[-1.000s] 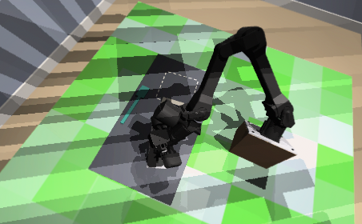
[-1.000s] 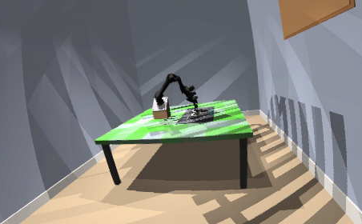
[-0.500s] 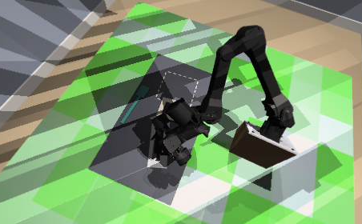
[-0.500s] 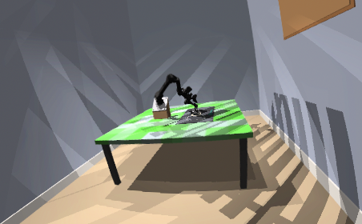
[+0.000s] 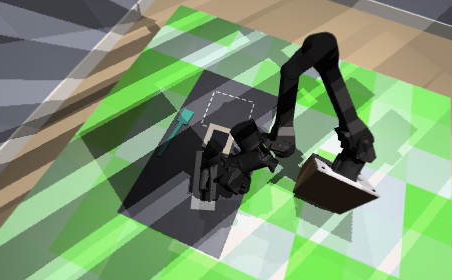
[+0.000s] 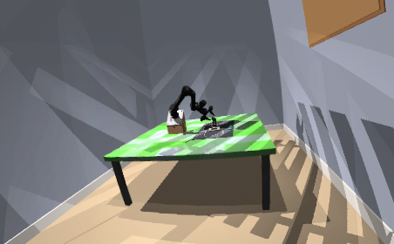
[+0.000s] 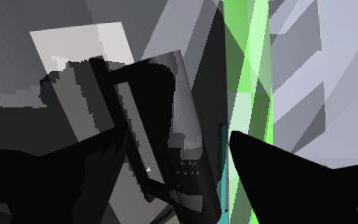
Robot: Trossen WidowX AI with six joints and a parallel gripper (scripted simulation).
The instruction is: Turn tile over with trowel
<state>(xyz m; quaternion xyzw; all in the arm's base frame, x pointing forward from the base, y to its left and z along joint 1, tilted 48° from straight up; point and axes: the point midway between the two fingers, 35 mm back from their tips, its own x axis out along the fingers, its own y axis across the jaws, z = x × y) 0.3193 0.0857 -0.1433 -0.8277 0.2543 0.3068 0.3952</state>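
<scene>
My gripper tip is 60 mm short of the dark mat, 120 mm to the left of it and 100 mm above it. The rest, counted from my gripper tip: teal trowel (200 mm ahead, 120 mm to the right, 80 mm below); cream tile (50 mm ahead, 160 mm to the right, 80 mm below).
</scene>
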